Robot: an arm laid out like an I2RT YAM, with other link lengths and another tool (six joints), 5 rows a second.
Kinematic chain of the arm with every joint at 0, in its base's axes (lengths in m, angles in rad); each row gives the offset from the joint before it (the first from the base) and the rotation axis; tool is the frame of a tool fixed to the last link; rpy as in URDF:
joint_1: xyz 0 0 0.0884 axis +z
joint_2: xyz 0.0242 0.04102 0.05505 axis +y
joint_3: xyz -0.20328 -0.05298 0 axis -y
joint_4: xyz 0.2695 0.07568 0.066 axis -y
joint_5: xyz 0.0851 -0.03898 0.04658 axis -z
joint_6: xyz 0.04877 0 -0.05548 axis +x
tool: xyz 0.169 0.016 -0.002 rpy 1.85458 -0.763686 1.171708
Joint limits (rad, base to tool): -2.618..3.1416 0..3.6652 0..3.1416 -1.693..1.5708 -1.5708..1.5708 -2.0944..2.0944
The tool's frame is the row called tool.
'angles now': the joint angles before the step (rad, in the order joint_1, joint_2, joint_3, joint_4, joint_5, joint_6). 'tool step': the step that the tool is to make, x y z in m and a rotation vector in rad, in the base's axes. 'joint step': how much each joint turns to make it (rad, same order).
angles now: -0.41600 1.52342 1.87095 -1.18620 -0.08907 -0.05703
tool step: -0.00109 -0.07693 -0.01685 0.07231 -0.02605 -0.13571
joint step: -0.19645 0.08815 0.01224 0.06370 -0.09689 0.00497
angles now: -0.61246 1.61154 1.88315 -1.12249 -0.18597 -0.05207
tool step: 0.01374 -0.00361 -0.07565 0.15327 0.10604 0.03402
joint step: -0.02745 0.18542 0.00423 0.00228 -0.08620 -0.01334
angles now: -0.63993 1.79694 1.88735 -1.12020 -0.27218 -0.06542
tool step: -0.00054 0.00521 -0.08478 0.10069 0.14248 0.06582
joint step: -0.00229 0.19223 -0.00003 -0.00076 -0.02519 -0.06600
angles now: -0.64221 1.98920 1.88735 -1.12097 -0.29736 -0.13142
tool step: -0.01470 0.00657 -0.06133 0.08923 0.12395 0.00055
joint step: -0.00725 0.13772 0.00000 -0.01755 0.00114 -0.00877
